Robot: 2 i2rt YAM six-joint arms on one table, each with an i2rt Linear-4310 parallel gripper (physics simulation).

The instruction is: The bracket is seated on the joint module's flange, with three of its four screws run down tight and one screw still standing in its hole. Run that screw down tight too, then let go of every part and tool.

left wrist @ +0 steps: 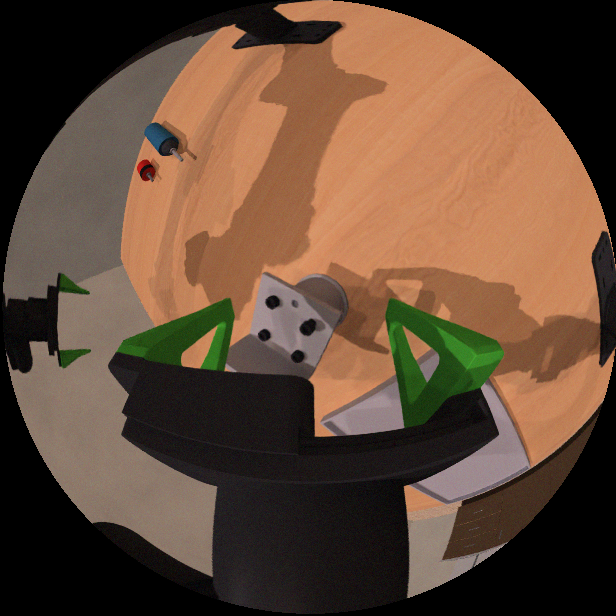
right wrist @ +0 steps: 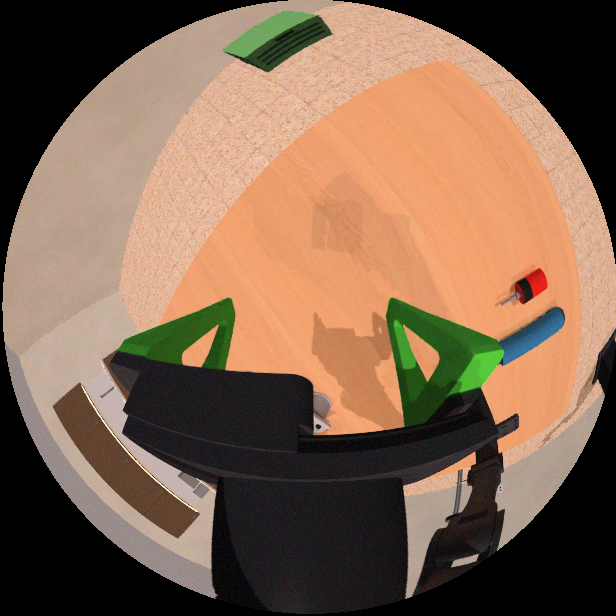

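Note:
In the left wrist view a grey bracket (left wrist: 287, 330) sits on the round grey joint module (left wrist: 327, 295), with black screw heads (left wrist: 308, 326) on its face; the right-hand one stands a little proud. My left gripper (left wrist: 310, 339) is open and empty, its green fingers either side of the bracket, just above it. A blue-handled driver (left wrist: 163, 139) and a red-handled driver (left wrist: 147, 170) lie far off at the upper left. In the right wrist view my right gripper (right wrist: 310, 344) is open and empty over bare table, with the blue driver (right wrist: 531, 336) right of its right finger and the red driver (right wrist: 525, 287) beyond it.
A flat grey plate (left wrist: 453, 436) lies under my left gripper's right finger near the table edge. Black mounts sit at the table's far edge (left wrist: 287, 28) and right edge (left wrist: 603, 298). A green vented box (right wrist: 278, 39) lies beyond the table in the right wrist view.

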